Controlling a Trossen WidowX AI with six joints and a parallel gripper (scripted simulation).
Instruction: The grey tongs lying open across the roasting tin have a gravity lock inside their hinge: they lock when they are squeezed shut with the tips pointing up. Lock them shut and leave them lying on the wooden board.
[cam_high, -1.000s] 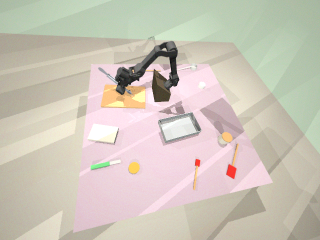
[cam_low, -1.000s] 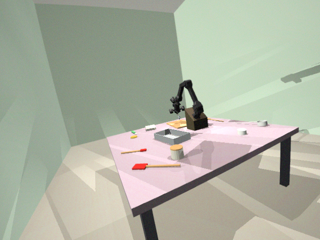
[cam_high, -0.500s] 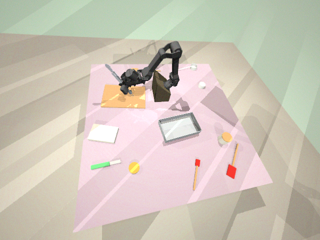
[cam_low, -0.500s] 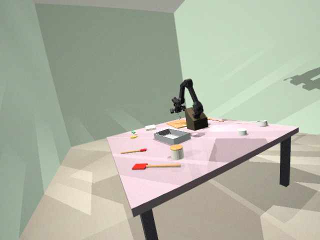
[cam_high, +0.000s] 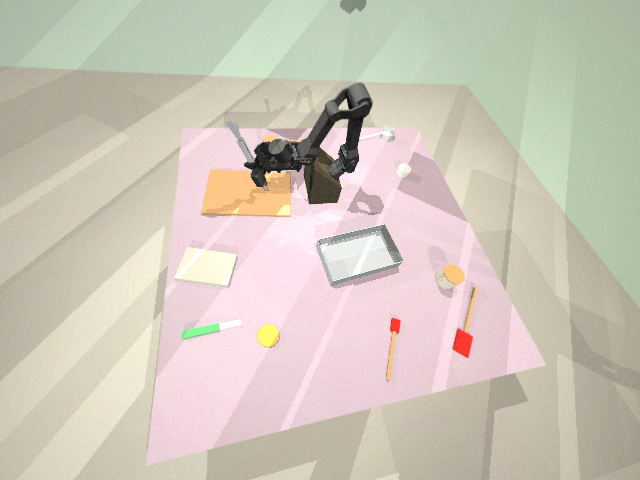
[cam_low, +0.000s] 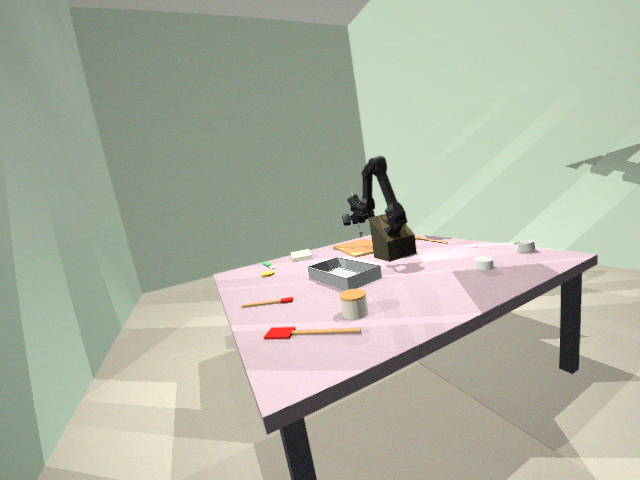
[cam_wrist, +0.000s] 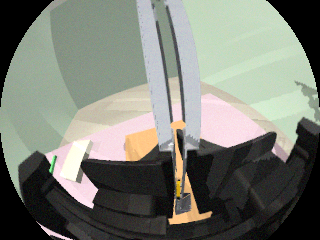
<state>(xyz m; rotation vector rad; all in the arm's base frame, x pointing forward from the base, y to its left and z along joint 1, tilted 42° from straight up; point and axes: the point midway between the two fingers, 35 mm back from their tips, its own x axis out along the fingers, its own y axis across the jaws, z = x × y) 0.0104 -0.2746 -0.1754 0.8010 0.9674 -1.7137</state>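
The wooden board is 16 cm below my gripper tip. From my gripper tip the other things lie so: roasting tin: 43 cm to the left, 34 cm ahead, 14 cm below; then beige block: 34 cm ahead, 16 cm below, 15 cm to the right; then yellow disc: 60 cm ahead, 16 cm below, 6 cm to the left.
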